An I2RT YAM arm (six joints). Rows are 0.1 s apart.
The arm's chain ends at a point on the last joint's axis. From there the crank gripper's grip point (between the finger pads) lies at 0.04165 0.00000 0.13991 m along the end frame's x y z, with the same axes.
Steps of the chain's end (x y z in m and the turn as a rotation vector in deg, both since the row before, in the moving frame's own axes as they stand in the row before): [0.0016, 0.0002, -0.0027, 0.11, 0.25, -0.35]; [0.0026, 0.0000, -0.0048, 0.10, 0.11, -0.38]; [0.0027, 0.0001, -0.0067, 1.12, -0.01, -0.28]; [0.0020, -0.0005, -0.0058, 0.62, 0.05, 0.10]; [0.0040, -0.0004, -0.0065, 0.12, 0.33, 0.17]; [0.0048, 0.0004, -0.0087, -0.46, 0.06, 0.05]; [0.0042, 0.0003, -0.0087, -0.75, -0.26, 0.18]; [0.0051, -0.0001, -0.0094, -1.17, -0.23, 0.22]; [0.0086, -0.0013, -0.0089, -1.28, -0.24, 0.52]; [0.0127, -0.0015, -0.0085, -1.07, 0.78, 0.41]
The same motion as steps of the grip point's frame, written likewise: [0.0022, -0.0003, -0.0029, 0.11, 0.25, -0.35]; [0.0029, -0.0005, -0.0049, 0.10, 0.11, -0.38]; [0.0027, -0.0028, -0.0067, 1.12, -0.01, -0.28]; [0.0021, -0.0019, -0.0058, 0.62, 0.05, 0.10]; [0.0048, -0.0006, -0.0067, 0.12, 0.33, 0.17]; [0.0049, 0.0016, -0.0087, -0.46, 0.06, 0.05]; [0.0036, 0.0023, -0.0085, -0.75, -0.26, 0.18]; [0.0045, 0.0029, -0.0093, -1.17, -0.23, 0.22]; [0.0080, 0.0022, -0.0088, -1.28, -0.24, 0.52]; [0.0146, 0.0014, -0.0091, -1.07, 0.78, 0.41]
